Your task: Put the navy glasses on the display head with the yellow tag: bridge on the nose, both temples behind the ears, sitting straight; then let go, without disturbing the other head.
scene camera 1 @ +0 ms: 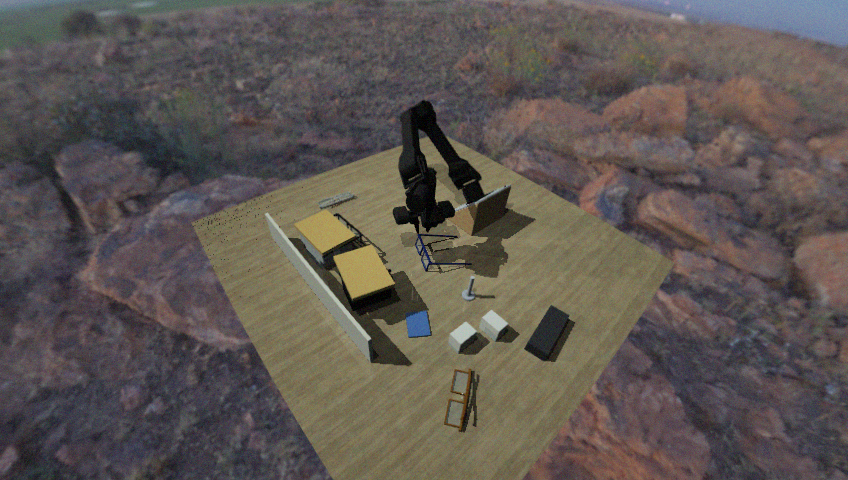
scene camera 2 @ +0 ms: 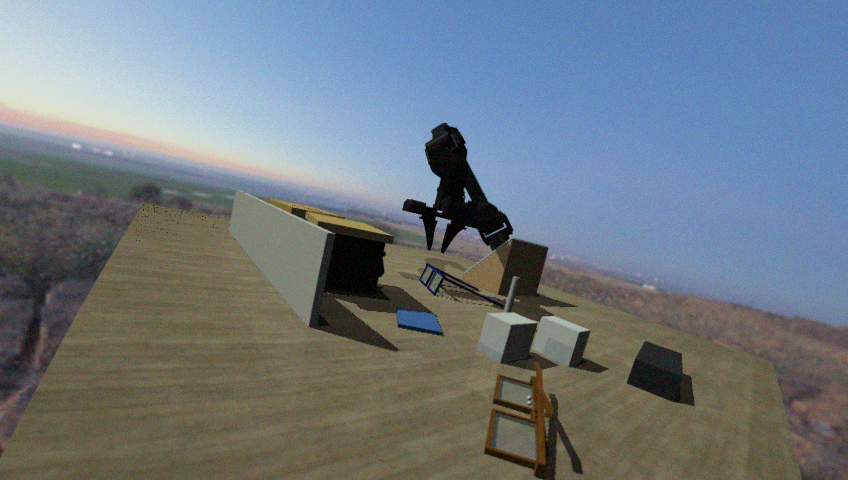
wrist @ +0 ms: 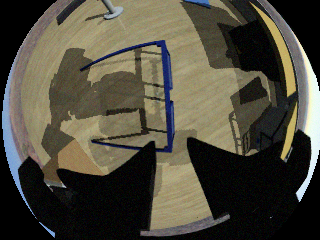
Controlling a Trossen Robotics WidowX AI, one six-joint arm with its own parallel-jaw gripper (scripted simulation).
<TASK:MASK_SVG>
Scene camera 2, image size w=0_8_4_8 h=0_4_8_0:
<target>gripper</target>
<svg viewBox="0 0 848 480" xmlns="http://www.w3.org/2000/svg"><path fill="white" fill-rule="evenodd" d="M440 181L433 208L426 206L424 202L407 199L403 204L402 210L422 214L421 217L419 216L419 219L422 219L424 223L428 250L431 250L434 231L438 222L435 218L440 217L451 220L451 224L447 224L441 247L441 253L444 253L453 238L461 230L467 229L465 226L485 230L486 220L485 218L475 216L478 206L477 202L470 200L465 202L465 187Z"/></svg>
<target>blue pad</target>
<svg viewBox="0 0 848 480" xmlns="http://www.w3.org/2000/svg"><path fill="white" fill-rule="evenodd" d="M396 307L398 328L442 335L442 330L435 314Z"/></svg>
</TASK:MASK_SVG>
